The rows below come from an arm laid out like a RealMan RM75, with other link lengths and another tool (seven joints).
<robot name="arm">
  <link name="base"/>
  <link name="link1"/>
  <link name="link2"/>
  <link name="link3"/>
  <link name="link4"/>
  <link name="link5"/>
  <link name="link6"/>
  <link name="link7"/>
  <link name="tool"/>
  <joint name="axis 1" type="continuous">
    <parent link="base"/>
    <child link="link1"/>
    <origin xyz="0 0 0.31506"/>
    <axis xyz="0 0 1"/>
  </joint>
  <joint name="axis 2" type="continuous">
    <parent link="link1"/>
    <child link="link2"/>
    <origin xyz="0 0 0" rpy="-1.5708 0 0"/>
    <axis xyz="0 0 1"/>
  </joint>
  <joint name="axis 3" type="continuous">
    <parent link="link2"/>
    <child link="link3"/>
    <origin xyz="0 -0.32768 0" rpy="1.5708 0 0"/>
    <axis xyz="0 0 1"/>
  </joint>
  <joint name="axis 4" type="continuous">
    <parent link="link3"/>
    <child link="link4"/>
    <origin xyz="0 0 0" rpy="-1.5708 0 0"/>
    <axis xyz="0 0 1"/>
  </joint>
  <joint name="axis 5" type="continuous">
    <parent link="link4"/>
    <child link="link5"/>
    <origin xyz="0 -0.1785 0" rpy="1.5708 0 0"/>
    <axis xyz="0 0 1"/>
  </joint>
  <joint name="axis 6" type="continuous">
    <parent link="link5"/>
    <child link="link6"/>
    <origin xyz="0 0 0" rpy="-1.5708 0 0"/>
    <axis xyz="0 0 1"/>
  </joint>
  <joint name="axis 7" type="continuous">
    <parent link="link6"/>
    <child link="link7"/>
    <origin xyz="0 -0.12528 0" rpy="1.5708 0 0"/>
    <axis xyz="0 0 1"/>
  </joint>
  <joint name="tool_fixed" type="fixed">
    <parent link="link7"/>
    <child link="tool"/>
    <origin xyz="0.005 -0.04 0.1" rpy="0 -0.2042 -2.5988"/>
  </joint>
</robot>
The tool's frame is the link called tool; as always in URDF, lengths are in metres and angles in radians. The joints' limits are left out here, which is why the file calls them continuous.
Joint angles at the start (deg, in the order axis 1, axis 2, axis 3, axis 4, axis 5, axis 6, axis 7):
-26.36 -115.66 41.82 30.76 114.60 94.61 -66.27
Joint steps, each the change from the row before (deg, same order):
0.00 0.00 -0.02 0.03 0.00 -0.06 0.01
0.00 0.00 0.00 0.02 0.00 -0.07 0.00
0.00 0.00 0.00 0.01 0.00 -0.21 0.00
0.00 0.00 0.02 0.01 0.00 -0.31 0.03
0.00 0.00 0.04 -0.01 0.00 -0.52 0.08
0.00 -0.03 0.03 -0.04 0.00 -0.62 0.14
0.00 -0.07 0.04 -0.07 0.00 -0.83 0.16
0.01 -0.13 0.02 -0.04 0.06 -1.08 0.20
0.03 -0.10 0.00 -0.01 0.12 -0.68 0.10
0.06 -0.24 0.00 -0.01 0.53 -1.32 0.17
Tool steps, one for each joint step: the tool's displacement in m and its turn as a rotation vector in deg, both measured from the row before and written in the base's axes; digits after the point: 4 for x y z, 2 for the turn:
-0.0002 0.0003 0.0001 0.08 0.05 0.01
-0.0002 0.0002 0.0001 0.06 0.05 0.02
-0.0006 0.0006 0.0001 0.14 0.13 0.09
-0.0009 0.0008 0.0000 0.20 0.21 0.11
-0.0014 0.0013 0.0000 0.32 0.35 0.17
-0.0015 0.0015 -0.0002 0.38 0.38 0.18
-0.0020 0.0018 -0.0006 0.48 0.47 0.28
-0.0025 0.0023 -0.0009 0.61 0.64 0.36
-0.0019 0.0011 -0.0008 0.33 0.44 0.27
-0.0041 0.0013 -0.0025 0.41 1.04 0.52

